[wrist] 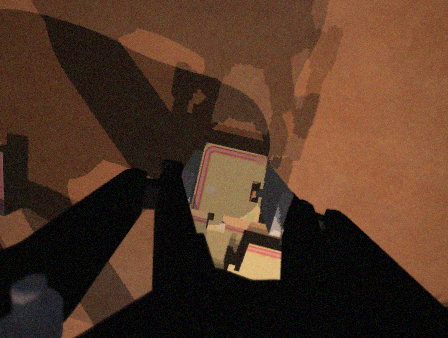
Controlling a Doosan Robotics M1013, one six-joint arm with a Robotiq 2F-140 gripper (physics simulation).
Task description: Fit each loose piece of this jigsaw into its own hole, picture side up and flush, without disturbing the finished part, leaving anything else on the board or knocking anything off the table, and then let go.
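Observation:
My gripper is shut on a pale yellow-green jigsaw corner piece. The piece is picture side up, with a pink-red line along its top and left edges and a notch on its right side. Below it in the wrist view, between the dark fingers, a brighter yellow piece with a pink-red line along its top shows in part. A shaded yellowish surface lies to its left. The fingers and the held piece hide much of what is beneath, so I cannot tell which hole lies there.
The brown table spreads around, with dark arm shadows across its left and upper parts. A sliver of a pinkish piece shows at the left edge. A blurred blue-grey part covers the lower left corner.

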